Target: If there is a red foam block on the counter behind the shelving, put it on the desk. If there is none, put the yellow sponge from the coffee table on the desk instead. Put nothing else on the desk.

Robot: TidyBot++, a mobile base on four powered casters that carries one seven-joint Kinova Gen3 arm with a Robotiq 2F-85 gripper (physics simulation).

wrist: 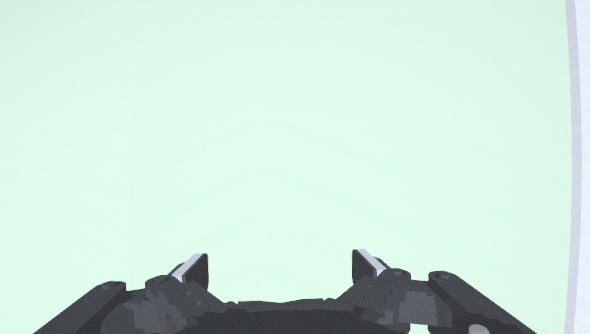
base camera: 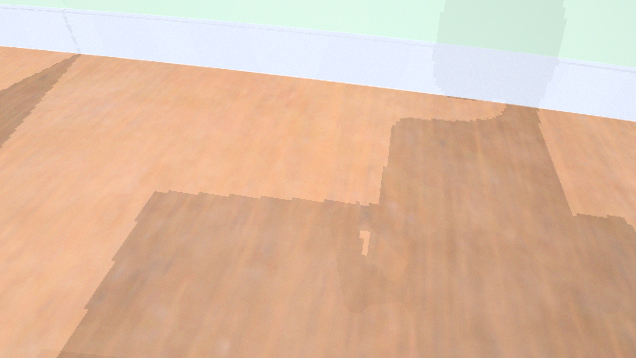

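Note:
My gripper is open at the bottom of the wrist view, its two fingers wide apart, with the pale green wall behind the space between them. The red foam block, the counter, the shelving, the yellow sponge, the coffee table and the desk do not show in either view.
A pale green wall with a white baseboard runs across the top of the base camera view. Wooden floor lies before it, with dark shadows on it. A white vertical strip stands at the right edge of the wrist view.

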